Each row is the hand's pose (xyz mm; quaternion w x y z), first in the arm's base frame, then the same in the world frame.
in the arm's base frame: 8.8 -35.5 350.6 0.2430 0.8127 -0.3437 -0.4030
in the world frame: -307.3 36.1 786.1 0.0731 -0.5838 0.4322 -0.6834
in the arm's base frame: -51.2 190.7 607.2 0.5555 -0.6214 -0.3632 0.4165
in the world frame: -331.2 262.1 523.5 0.2745 0.7089 0.5360 0.3671
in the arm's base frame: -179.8 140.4 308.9 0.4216 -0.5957 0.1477 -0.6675
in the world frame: -81.9 119.5 683.5 0.1419 0.3326 -0.4699 -0.8053
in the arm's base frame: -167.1 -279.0 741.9 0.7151 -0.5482 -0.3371 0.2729
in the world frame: -515.6 -188.2 399.3 0.1847 0.5854 0.7052 0.3547
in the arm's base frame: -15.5 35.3 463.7 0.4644 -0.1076 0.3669 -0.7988
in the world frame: -330.6 110.1 674.9 0.4575 0.6087 -0.4711 -0.4453
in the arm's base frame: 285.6 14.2 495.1 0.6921 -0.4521 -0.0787 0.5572
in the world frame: -567.4 208.4 837.3 0.0696 -0.8071 -0.5411 -0.2259
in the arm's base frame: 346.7 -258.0 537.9 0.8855 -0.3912 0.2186 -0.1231
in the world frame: -742.3 -10.4 871.6 0.4103 -0.1966 -0.7633 -0.4586
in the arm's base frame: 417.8 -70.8 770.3 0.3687 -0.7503 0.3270 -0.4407
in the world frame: -858.3 225.0 712.6 0.2606 0.0863 -0.3127 -0.9093
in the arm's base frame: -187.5 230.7 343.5 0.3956 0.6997 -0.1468 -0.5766
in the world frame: -62.0 204.8 641.7 0.1326 0.6774 -0.5423 0.4791
